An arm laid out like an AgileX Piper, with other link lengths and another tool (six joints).
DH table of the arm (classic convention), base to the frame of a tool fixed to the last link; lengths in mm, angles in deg. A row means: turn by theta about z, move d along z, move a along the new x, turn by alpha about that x. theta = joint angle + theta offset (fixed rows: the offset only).
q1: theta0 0  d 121.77  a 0  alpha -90
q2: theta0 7.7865  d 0  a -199.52  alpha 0
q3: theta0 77.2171  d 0  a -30.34  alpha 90
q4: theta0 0  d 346.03  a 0  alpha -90
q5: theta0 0  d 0  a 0  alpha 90
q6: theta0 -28  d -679.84  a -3.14  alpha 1.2
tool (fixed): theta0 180  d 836.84  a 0  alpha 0
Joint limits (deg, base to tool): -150..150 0..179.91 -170..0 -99.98..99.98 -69.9..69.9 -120..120
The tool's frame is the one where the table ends.
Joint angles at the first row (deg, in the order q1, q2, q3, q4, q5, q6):
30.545, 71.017, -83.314, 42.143, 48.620, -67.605
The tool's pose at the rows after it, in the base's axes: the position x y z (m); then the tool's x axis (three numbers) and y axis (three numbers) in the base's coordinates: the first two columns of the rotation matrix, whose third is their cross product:
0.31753 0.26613 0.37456 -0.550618 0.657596 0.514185 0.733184 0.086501 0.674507
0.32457 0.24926 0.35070 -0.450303 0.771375 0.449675 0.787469 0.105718 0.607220
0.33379 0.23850 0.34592 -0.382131 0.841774 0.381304 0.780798 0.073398 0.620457
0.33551 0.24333 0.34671 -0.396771 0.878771 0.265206 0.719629 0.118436 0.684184
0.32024 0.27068 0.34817 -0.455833 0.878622 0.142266 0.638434 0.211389 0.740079
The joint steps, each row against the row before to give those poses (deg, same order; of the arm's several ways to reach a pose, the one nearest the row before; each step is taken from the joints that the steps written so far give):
0.000, 0.550, 0.000, -10.444, 9.847, 6.549
-0.001, 0.477, 0.110, -9.756, 4.543, 7.390
0.939, -0.001, 0.001, -8.549, -0.693, 5.740
3.567, 0.137, -0.001, -9.568, -2.236, 2.419
7.522, 0.476, 0.000, -10.474, -1.837, 3.261

